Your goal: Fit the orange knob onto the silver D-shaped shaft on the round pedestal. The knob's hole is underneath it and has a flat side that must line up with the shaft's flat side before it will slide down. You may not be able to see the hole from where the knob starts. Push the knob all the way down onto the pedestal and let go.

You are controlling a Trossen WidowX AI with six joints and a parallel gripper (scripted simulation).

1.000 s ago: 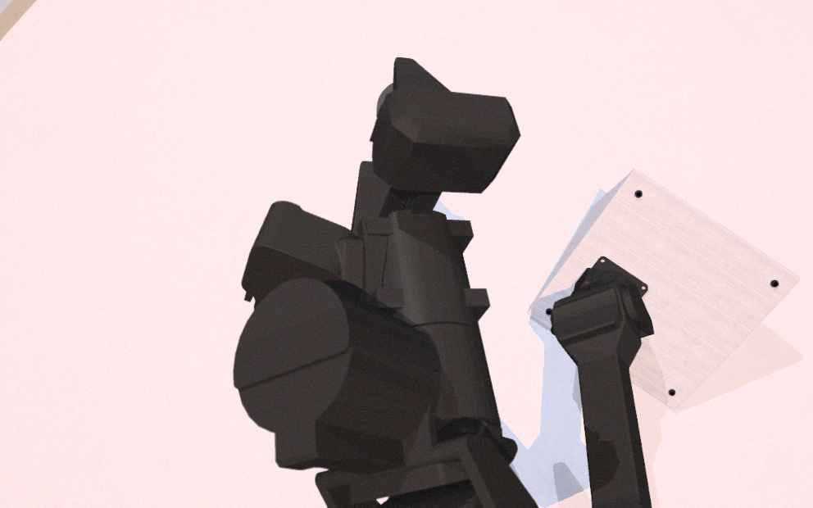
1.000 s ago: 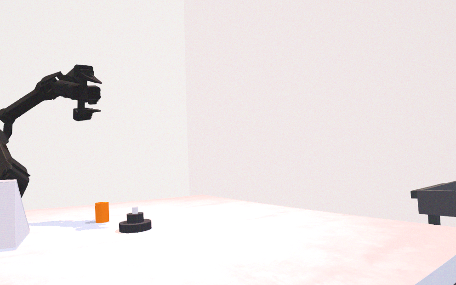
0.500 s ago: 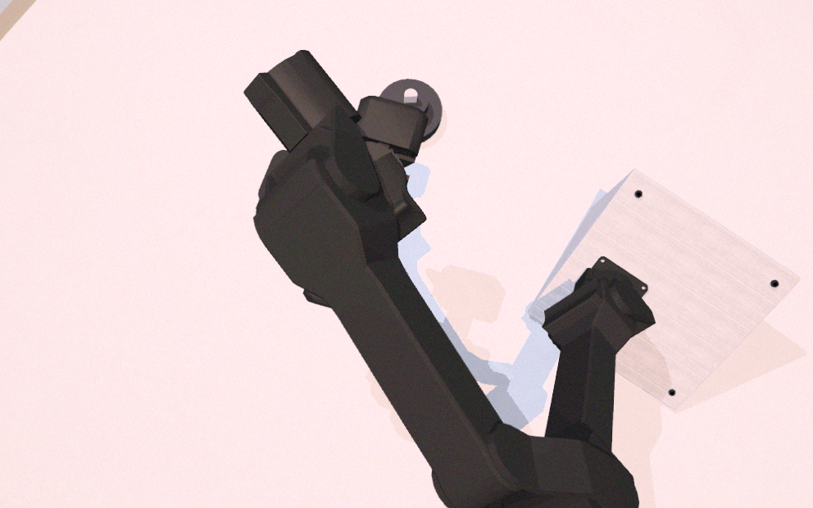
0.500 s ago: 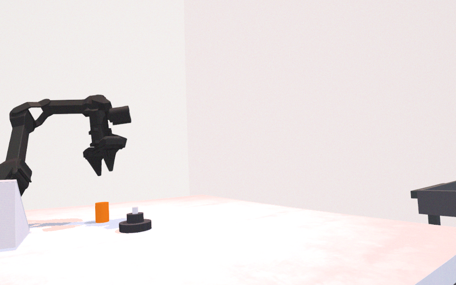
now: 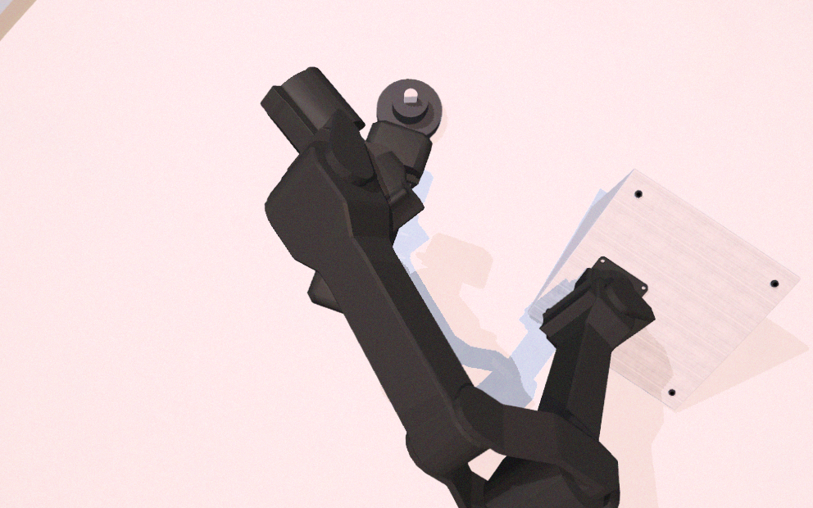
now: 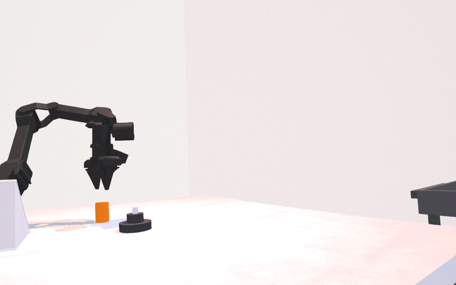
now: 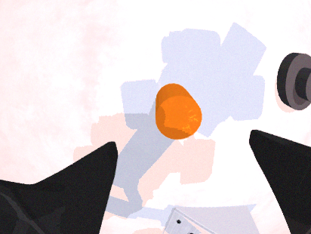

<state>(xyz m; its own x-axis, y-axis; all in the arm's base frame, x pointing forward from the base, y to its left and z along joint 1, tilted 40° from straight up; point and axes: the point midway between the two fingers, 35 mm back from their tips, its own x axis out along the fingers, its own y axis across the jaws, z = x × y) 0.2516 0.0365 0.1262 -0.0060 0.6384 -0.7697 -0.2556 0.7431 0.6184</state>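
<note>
My gripper tip is 6 cm above the orange knob. Round my gripper tip: dark round pedestal 7 cm ahead, 18 cm to the right, 7 cm below.
</note>
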